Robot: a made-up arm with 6 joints.
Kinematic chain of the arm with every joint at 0, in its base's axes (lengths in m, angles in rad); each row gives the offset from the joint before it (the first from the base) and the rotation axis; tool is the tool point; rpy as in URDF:
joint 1: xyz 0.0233 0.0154 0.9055 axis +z
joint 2: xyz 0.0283 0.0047 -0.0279 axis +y
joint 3: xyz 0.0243 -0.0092 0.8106 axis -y
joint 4: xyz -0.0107 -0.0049 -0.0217 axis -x
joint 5: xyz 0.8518 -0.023 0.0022 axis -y
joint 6: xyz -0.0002 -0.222 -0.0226 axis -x
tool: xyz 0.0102 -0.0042 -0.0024 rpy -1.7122 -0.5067 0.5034
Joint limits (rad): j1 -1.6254..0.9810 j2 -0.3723..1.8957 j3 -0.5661..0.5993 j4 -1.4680..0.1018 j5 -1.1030..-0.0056 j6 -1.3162..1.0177
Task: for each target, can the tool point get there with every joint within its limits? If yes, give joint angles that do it. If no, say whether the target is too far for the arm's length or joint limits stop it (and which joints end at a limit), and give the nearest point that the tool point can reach.
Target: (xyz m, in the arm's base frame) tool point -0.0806 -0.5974 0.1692
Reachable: yes | joints -1.3763 1.4287 -0.2714 -0.4484 -0.9302 -1.0996
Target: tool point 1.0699 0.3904 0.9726
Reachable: yes | joints 0.5771 0.5701 -0.1291 -0.0588 -0.9940 -0.0793
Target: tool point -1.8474 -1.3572 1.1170
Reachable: no: too far | nearest point -0.3169 -1.4399 1.1168 | short by 1.533 m
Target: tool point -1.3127 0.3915 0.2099
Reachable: no: joint limits stop it (at a limit: joint 1, joint 2, joint 3, joint 5) | nearest point -0.2316 -0.0429 0.1287 | short by 1.168 m
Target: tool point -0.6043 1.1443 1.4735
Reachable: no: joint limits stop it (at a limit: joint 1, joint 2, joint 4) | nearest point 0.3748 0.5269 1.4672 | short by 1.158 m
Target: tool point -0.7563 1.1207 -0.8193
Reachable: no: too far | nearest point 0.3656 0.5100 -0.2765 | short by 1.388 m
